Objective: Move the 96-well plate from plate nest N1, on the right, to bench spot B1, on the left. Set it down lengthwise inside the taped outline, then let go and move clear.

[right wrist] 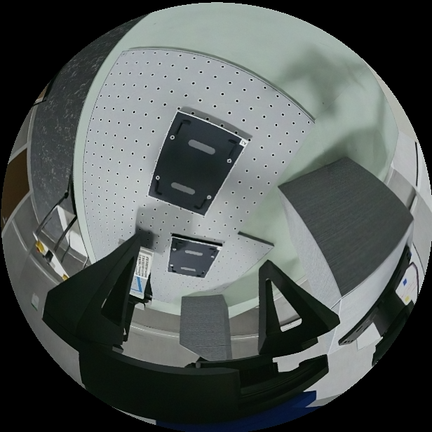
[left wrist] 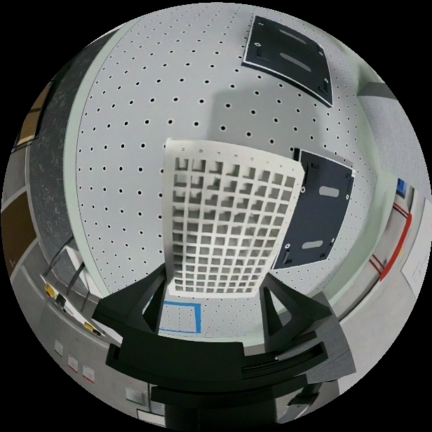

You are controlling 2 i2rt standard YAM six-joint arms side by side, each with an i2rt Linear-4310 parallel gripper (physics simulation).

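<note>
The white 96-well plate [left wrist: 230, 215] [right wrist: 144, 261] is between the fingers of my left gripper [left wrist: 215, 272], which is shut on it and holds it above the perforated board. Its lettered edge points away from the gripper. The blue taped outline [left wrist: 198, 320] [right wrist: 139, 286] shows partly, beyond the plate's near end in the left wrist view and behind the left finger in the right wrist view. My right gripper [right wrist: 206, 255] is open and empty, above the board. The dark plate nest [right wrist: 192, 167] [left wrist: 272, 45] on the right, which looks like N1, holds no plate.
A second dark nest [left wrist: 320, 215] [right wrist: 205, 261] is on the board, beside the held plate in the left wrist view. A large grey block [right wrist: 350, 215] stands off the board's edge in the right wrist view. A smaller grey block [right wrist: 205, 320] shows between the right gripper's fingers.
</note>
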